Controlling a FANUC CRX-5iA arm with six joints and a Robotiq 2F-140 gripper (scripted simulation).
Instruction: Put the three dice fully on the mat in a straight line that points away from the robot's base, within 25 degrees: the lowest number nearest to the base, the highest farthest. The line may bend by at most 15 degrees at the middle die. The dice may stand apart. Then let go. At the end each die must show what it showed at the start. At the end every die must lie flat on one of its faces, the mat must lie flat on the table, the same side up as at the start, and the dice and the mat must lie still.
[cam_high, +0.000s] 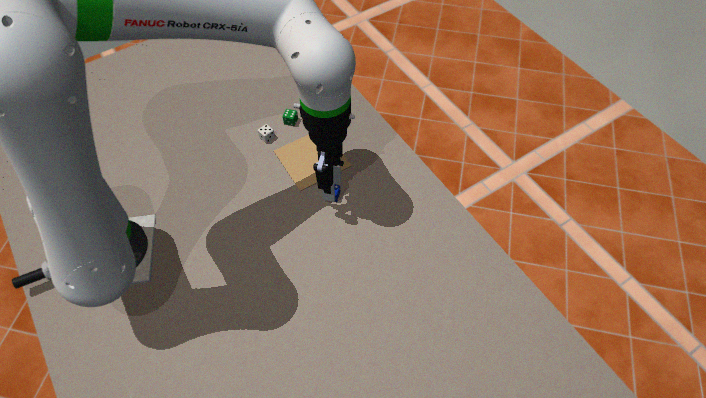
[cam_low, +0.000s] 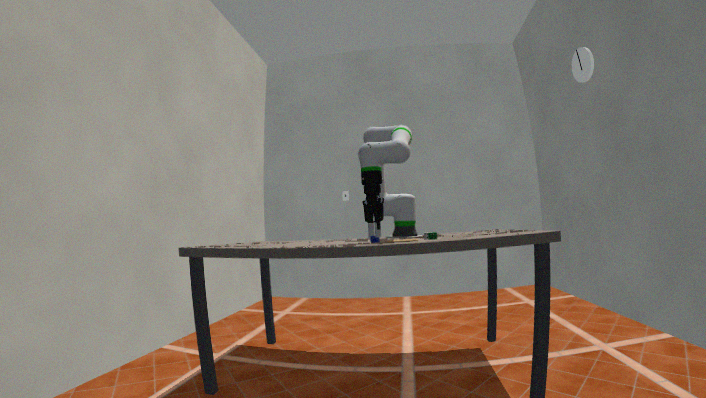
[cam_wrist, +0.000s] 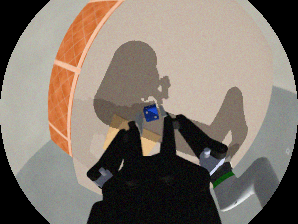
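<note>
My gripper is now 4 cm above the blue die. Round my hand: green die (26 cm to the left, 4 cm below); then tan mat (12 cm to the left, 5 cm below); then white die (23 cm to the left, 7 cm behind, 4 cm below).
</note>
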